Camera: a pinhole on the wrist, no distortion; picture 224 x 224 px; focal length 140.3 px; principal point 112.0 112.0 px. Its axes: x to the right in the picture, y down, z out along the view. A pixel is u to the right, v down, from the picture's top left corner.
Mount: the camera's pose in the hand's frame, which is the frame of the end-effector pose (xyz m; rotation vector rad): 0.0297 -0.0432 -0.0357 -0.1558 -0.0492 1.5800
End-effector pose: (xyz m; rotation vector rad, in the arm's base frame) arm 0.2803 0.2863 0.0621 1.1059 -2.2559 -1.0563
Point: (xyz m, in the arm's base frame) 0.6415 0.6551 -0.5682
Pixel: outside the picture
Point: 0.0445 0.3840 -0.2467
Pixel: 87 86
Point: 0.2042 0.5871 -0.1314
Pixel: 122 182
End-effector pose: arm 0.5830 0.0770 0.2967 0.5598 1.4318 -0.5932
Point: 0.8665 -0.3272 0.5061
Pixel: 87 148
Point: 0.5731 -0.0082 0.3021
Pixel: 61 146
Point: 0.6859 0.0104 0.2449
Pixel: 161 66
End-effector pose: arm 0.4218 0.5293 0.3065 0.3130 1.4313 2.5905
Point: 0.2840 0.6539 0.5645
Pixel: outside the picture
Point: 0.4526 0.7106 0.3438
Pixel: 88 101
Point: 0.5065 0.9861 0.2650
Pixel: 17 96
